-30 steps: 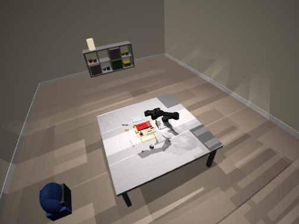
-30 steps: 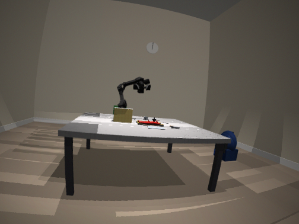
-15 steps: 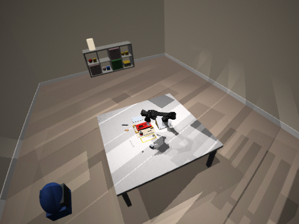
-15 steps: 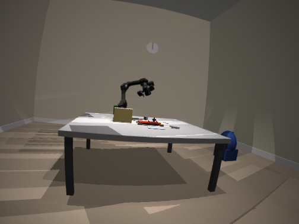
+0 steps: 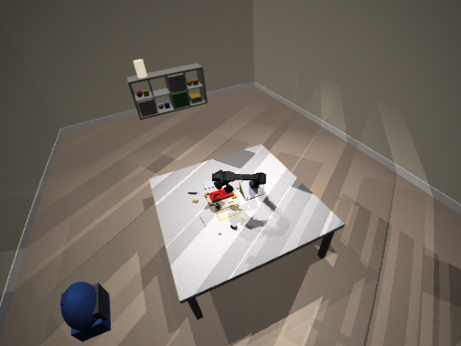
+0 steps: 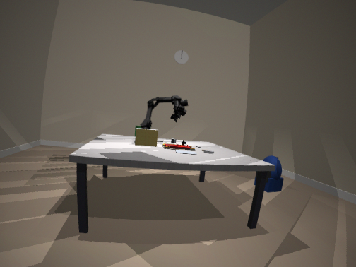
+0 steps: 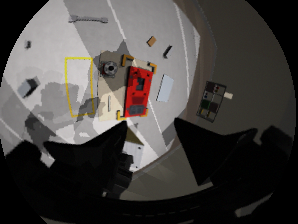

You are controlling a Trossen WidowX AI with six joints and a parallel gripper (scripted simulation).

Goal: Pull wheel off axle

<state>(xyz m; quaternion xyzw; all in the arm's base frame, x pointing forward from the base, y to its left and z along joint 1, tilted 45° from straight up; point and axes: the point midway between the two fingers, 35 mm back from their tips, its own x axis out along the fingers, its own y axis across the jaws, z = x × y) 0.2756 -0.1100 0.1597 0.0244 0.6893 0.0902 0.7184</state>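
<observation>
Right now my gripper tip is 190 mm above the grey wheel and 70 mm short of it. Also, from my gripper tip: beige base plate 220 mm below, 90 mm to the right, 10 mm ahead.
</observation>
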